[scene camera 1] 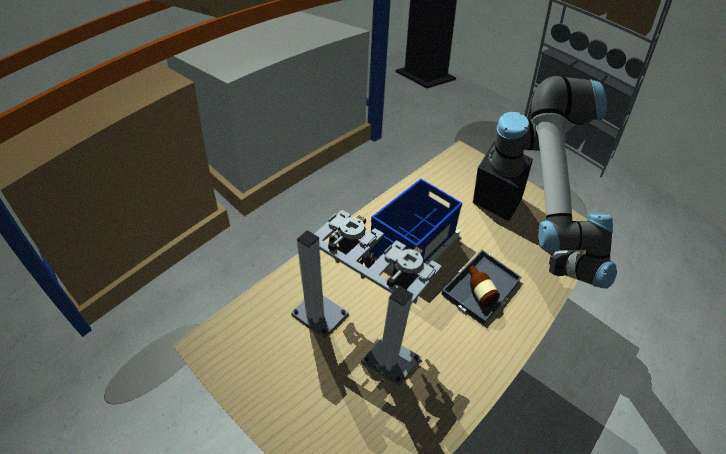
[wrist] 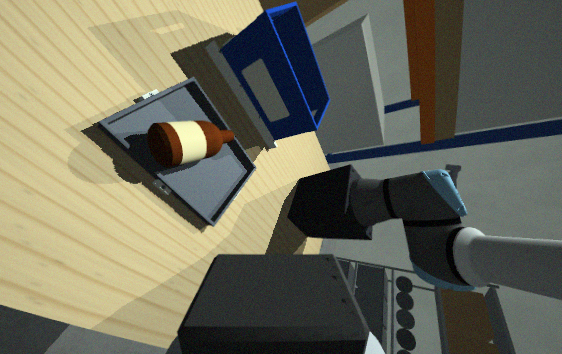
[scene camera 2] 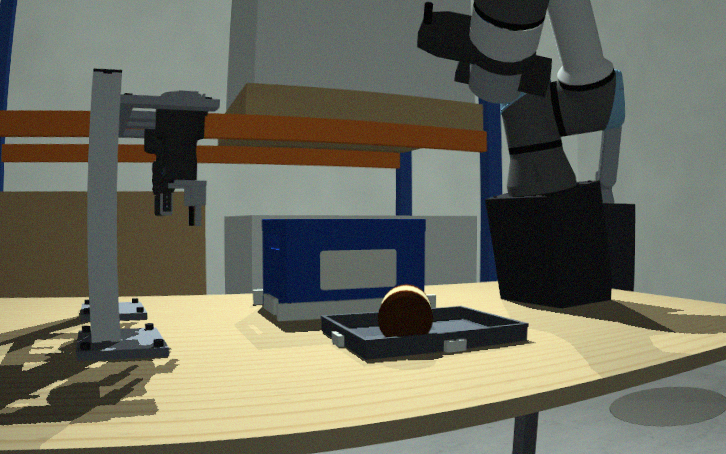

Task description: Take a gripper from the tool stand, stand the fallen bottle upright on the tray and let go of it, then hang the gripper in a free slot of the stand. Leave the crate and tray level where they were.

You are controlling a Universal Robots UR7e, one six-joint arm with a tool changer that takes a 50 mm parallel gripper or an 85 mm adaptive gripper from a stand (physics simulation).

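Frame: origin at the arm's base, x ahead, y left, z up, level; metres.
Where they show: arm's base, origin of its link: (scene camera 1: 506, 162) (wrist: 361, 201) (scene camera 2: 542, 189).
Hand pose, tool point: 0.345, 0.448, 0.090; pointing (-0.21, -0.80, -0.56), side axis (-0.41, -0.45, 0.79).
Observation:
Things, the pixels of their top centre, and the offset from my tool point, as dx, dy, dz. Level surfaces: height alone.
- brown bottle, centre of its top: (scene camera 2: 406, 285) (wrist: 210, 136) (scene camera 1: 484, 277) +0.041, -0.203, -0.249
- dark tray, centre of its top: (scene camera 2: 421, 320) (wrist: 203, 152) (scene camera 1: 484, 283) +0.016, -0.206, -0.303
- blue crate, centre of its top: (scene camera 2: 340, 219) (wrist: 307, 67) (scene camera 1: 419, 209) +0.076, -0.509, -0.153
- table, height of its surface: dz -0.329
The brown bottle (scene camera 1: 484, 289) (scene camera 2: 405, 315) (wrist: 190, 142) with a cream label lies on its side in the dark tray (scene camera 1: 502, 274) (scene camera 2: 497, 338) (wrist: 200, 185), its neck toward the crate side. The tray sits flat. The blue crate (scene camera 1: 452, 220) (scene camera 2: 342, 235) (wrist: 282, 75) stands upright beside it. The arm's wrist end (scene camera 1: 563, 263) (scene camera 2: 492, 92) carries no gripper and is high, beyond the tray from the stand. Two grippers hang in the tool stand (scene camera 1: 395, 326) (scene camera 2: 105, 214) by their grey plates, a near one (scene camera 1: 411, 261) and a far one (scene camera 1: 350, 227), with a gap between them.
The black arm pedestal (scene camera 1: 500, 187) (scene camera 2: 551, 246) (wrist: 322, 202) stands on the table (scene camera 1: 267, 331) (scene camera 2: 267, 406) (wrist: 50, 200) behind the tray. Large boxes and an orange-beamed rack (scene camera 2: 342, 131) stand beyond the table. Stand posts rise from base plates, with shadows on the wood.

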